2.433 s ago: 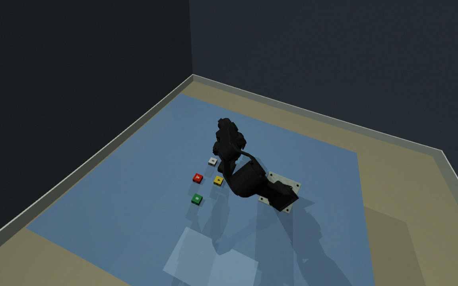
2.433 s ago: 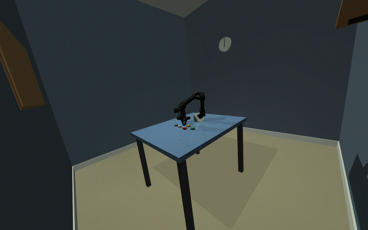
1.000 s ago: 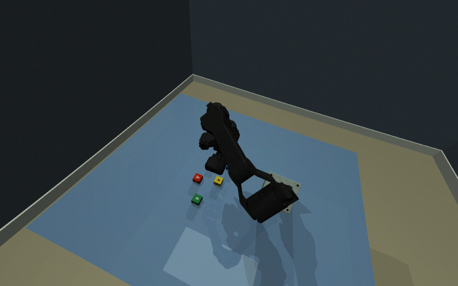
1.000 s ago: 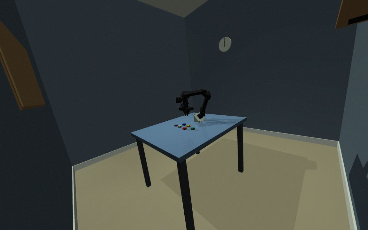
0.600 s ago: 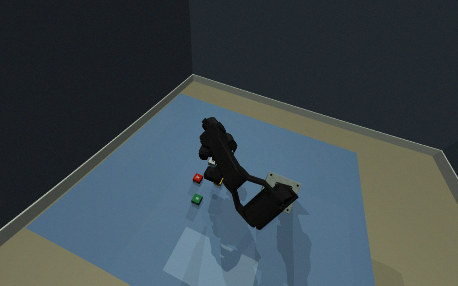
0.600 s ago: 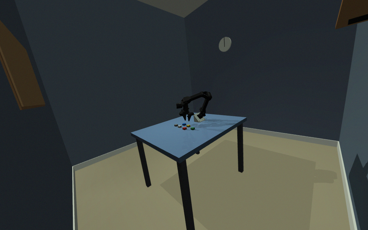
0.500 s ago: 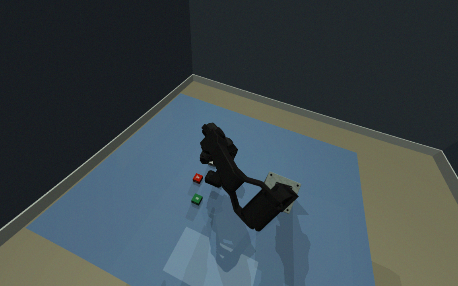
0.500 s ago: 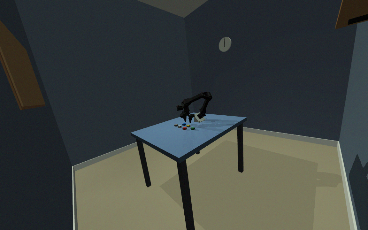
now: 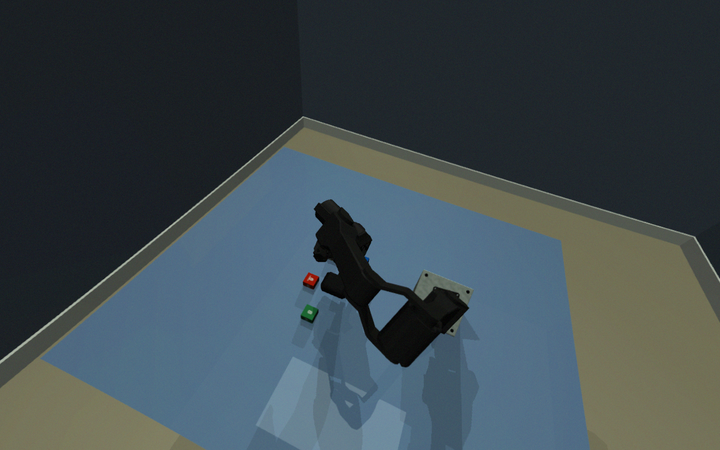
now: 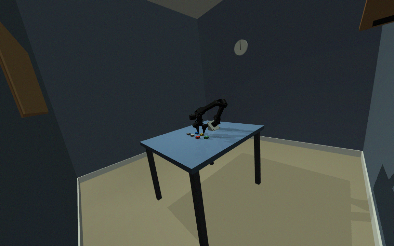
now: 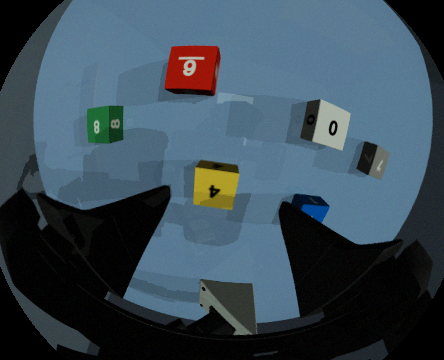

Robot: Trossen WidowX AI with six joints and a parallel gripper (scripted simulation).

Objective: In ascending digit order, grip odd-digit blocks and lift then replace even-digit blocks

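My gripper tip is 20 mm above the yellow block and 10 mm to the right of it. From my gripper tip the other things lie so: blue block 80 mm to the right, 20 mm below, 20 mm behind; red block 90 mm ahead, 30 mm to the left, 20 mm below; white block 80 mm to the right, 60 mm ahead, 20 mm below.
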